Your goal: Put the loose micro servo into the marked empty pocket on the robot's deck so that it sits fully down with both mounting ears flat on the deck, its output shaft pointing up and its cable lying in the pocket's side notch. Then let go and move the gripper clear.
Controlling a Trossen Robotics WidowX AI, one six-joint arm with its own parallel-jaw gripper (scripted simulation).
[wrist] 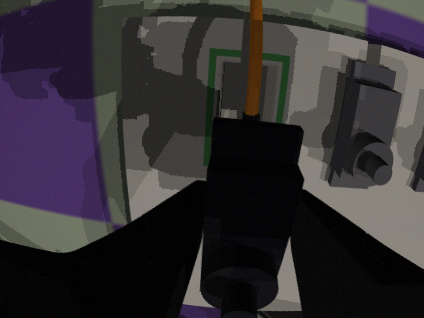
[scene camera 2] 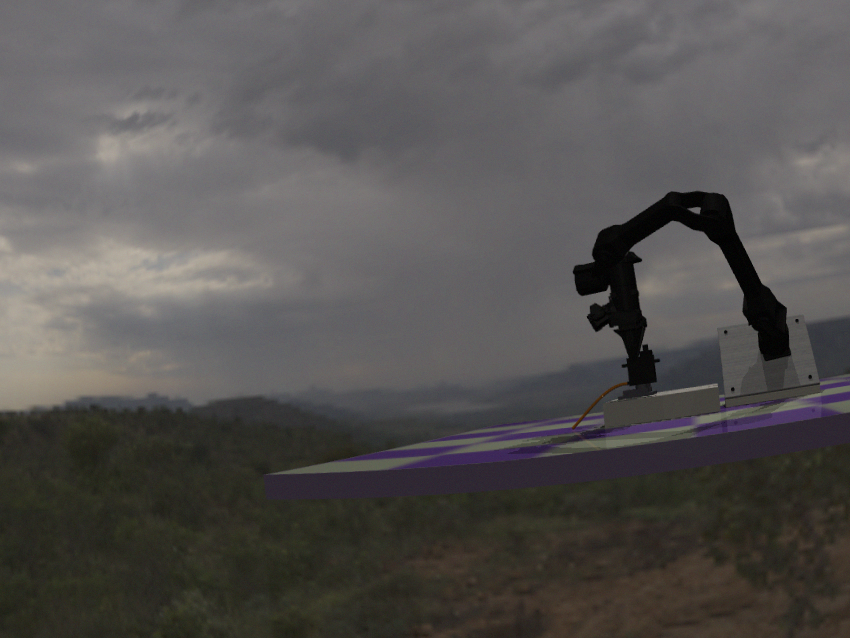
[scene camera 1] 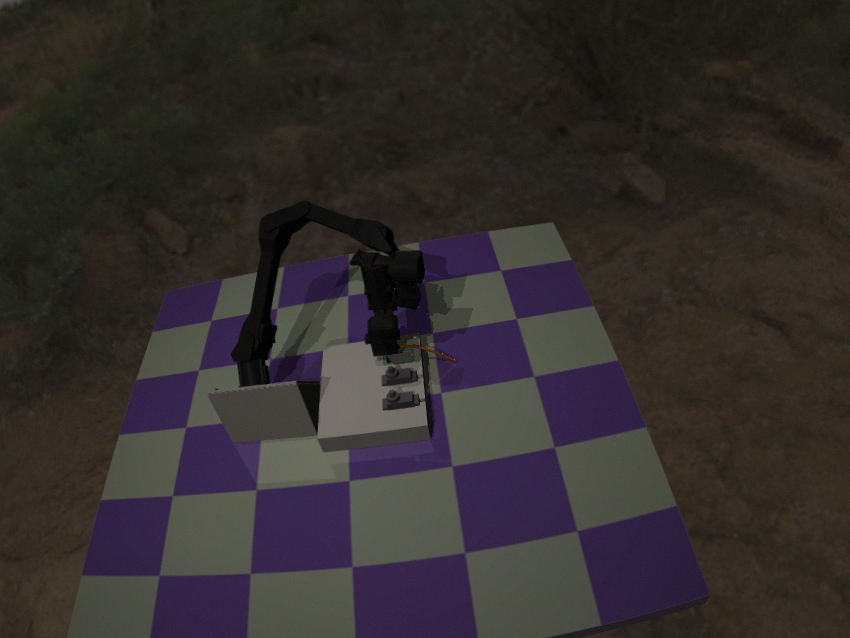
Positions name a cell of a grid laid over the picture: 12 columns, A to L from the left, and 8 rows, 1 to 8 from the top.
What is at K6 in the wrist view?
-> A deck.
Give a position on a deck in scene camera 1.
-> E6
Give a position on a micro servo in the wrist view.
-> H5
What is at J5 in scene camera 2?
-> A micro servo.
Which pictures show my gripper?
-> The wrist view, scene camera 2 and scene camera 1: all of them.
